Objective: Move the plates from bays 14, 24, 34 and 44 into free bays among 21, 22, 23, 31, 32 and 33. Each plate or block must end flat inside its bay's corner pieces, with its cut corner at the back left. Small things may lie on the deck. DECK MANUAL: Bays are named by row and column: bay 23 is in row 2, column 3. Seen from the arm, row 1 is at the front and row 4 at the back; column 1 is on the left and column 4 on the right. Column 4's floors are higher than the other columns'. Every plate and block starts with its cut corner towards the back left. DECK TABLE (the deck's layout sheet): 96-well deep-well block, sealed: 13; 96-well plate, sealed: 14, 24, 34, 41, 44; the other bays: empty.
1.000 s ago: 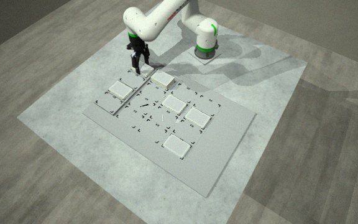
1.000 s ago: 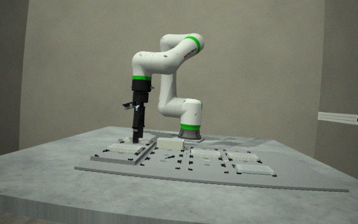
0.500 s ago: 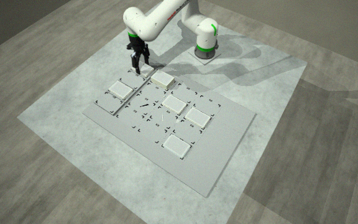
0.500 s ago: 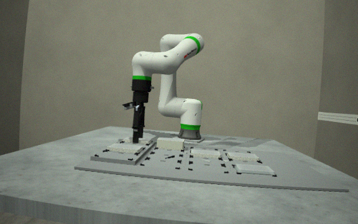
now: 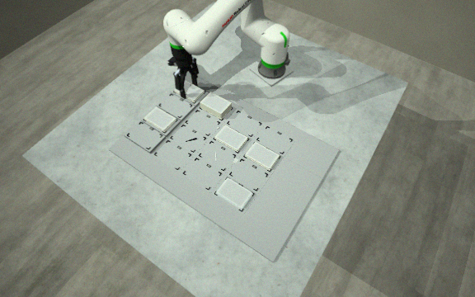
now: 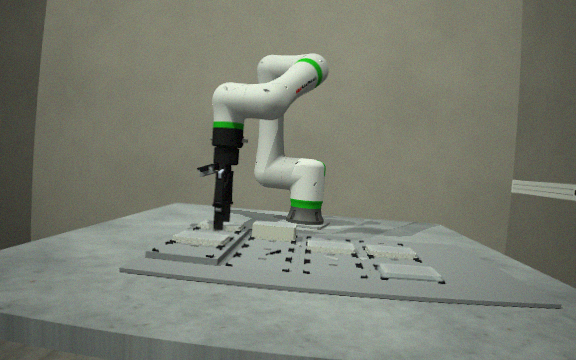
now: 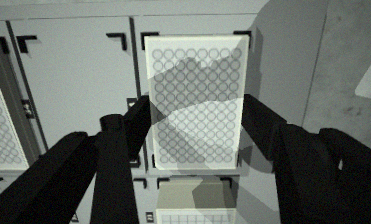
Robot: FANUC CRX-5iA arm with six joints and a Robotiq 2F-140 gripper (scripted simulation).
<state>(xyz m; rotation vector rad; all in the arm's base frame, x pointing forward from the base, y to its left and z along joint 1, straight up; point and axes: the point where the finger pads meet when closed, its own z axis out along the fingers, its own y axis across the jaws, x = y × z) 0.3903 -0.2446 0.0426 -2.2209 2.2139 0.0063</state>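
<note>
Right now my hand is 160 mm to the right of the sealed deep-well block and 20 mm above it. The rest, counted from my hand: plate (490 mm to the left, 320 mm ahead, 40 mm below); white tip (330 mm to the left, 220 mm ahead, 40 mm below); thin black stick (210 mm ahead, 180 mm to the left, 40 mm below).
</note>
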